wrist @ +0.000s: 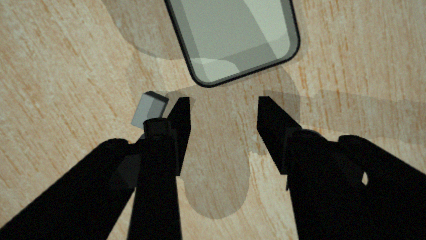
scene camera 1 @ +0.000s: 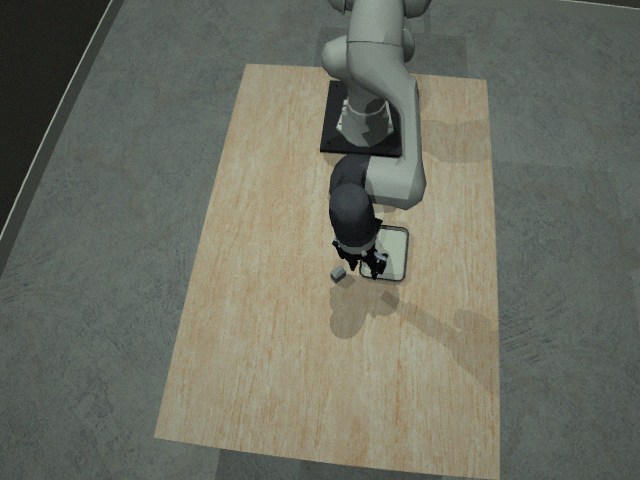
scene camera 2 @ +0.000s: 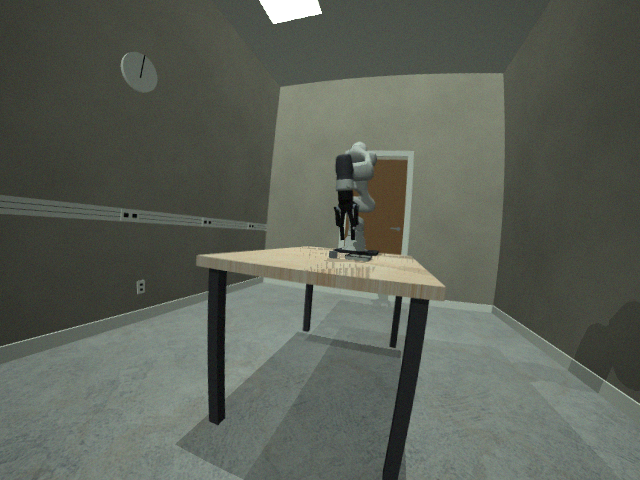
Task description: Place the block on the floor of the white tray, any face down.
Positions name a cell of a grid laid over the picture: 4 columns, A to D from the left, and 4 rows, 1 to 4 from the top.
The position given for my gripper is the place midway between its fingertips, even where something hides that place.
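Note:
I can see my gripper (scene camera 1: C3), and the same gripper (wrist: C2) is visible to me from the wrist, while scene camera 2 shows the gripper (scene camera 2: C2) as well. There is also a white tray (scene camera 1: C3). A small grey block (wrist: B2) is in sight too.

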